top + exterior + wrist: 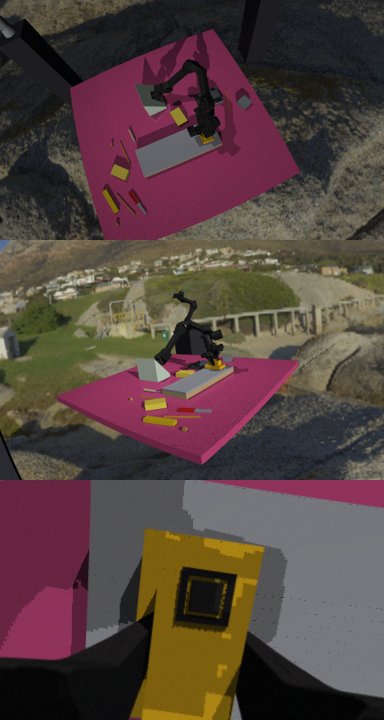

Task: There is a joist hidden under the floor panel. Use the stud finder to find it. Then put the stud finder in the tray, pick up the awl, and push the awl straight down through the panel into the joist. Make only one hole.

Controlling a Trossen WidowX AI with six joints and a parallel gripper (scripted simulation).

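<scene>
The grey tray lies 25 cm behind my gripper tip, 10 cm to the left of it and 5 cm below it. The rest, counted from my gripper tip: stud finder (2 cm above, 1 cm ahead); grey cube (32 cm to the left, 14 cm behind, 5 cm below); awl (45 cm to the right, 13 cm behind, 6 cm below).
</scene>
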